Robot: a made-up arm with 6 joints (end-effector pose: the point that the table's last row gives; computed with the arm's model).
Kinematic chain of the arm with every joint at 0, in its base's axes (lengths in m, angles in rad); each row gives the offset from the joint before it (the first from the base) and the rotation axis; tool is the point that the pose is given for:
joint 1: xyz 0 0 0.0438 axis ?
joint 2: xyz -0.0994 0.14 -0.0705 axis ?
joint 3: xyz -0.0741 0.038 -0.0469 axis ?
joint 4: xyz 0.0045 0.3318 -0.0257 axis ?
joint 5: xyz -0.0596 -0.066 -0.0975 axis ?
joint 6: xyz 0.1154 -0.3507 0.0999 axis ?
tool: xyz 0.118 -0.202 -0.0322
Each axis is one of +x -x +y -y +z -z.
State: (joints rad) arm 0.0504 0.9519 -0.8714 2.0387 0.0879 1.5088
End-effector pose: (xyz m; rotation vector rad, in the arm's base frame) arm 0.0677 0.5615 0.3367 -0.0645 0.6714 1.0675
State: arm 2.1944 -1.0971 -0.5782 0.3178 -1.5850 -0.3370
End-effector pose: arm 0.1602 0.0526 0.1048 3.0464 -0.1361 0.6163
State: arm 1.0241 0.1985 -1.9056 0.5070 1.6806 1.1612
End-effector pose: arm -0.1160 0.2898 -0.0094 1.5588 0.7508 2.0233
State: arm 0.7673 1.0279 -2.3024 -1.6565 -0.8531 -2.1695
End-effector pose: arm -0.7539 0.2569 0.1471 1.0957 0.2458 2.2412
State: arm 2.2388 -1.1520 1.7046 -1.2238 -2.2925 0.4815
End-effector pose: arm 0.6801 -0.2623 -0.1971 -0.3701 0.9248 0.3545
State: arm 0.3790 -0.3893 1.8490 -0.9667 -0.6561 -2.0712
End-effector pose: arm 0.0169 -0.2998 -0.2844 -0.7455 0.3428 -1.1678
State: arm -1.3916 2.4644 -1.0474 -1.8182 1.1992 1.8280
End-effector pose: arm -0.1255 -0.3599 0.5542 -0.5556 -1.3314 2.4980
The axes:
joint 1: -x
joint 2: +y
joint 3: -z
joint 4: -x
joint 5: -y
joint 6: +x

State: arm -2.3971 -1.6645 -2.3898 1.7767 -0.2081 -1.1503
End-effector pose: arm -0.4597 0.5471 0.5310 -2.0409 0.0692 -2.0473
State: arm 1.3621 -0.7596 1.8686 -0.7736 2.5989 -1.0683
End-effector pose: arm 0.3980 -0.3007 -0.5577 -0.4246 1.4205 1.2943
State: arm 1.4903 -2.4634 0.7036 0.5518 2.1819 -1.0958
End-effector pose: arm 0.1781 -0.4716 -0.3164 -1.2197 2.0244 0.5577
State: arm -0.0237 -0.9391 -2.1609 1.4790 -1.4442 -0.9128
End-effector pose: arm -0.5783 0.3628 0.1121 -2.5067 -1.1986 -0.7810
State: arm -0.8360 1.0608 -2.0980 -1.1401 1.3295 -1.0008
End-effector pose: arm -0.4782 0.3051 -0.2286 1.7480 0.5547 0.7946
